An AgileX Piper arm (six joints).
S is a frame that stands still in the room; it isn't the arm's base.
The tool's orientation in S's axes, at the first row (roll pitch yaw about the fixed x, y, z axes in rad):
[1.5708, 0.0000, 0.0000]
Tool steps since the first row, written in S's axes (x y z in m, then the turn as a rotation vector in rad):
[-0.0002, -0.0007, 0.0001, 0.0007, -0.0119, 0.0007]
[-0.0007, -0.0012, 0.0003, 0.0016, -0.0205, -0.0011]
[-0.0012, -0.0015, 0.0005, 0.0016, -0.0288, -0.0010]
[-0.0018, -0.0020, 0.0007, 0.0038, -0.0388, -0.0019]
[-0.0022, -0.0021, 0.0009, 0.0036, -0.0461, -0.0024]
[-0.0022, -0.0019, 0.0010, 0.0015, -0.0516, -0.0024]
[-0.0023, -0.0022, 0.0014, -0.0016, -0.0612, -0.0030]
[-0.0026, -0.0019, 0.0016, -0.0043, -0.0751, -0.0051]
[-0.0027, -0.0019, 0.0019, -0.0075, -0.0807, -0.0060]
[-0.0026, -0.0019, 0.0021, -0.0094, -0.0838, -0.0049]
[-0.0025, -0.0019, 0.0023, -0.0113, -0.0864, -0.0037]
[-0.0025, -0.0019, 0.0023, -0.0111, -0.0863, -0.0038]
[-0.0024, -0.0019, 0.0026, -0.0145, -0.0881, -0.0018]
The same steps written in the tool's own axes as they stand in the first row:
[-0.0002, 0.0001, 0.0007, 0.0007, 0.0007, 0.0119]
[-0.0007, 0.0003, 0.0012, 0.0016, -0.0011, 0.0205]
[-0.0012, 0.0005, 0.0015, 0.0016, -0.0010, 0.0288]
[-0.0018, 0.0007, 0.0020, 0.0038, -0.0019, 0.0388]
[-0.0022, 0.0009, 0.0021, 0.0036, -0.0024, 0.0461]
[-0.0022, 0.0010, 0.0019, 0.0015, -0.0024, 0.0516]
[-0.0023, 0.0014, 0.0022, -0.0016, -0.0030, 0.0612]
[-0.0026, 0.0016, 0.0019, -0.0043, -0.0051, 0.0751]
[-0.0027, 0.0019, 0.0019, -0.0075, -0.0060, 0.0807]
[-0.0026, 0.0021, 0.0019, -0.0094, -0.0049, 0.0838]
[-0.0025, 0.0023, 0.0019, -0.0113, -0.0037, 0.0864]
[-0.0025, 0.0023, 0.0019, -0.0111, -0.0038, 0.0863]
[-0.0024, 0.0026, 0.0019, -0.0145, -0.0018, 0.0881]

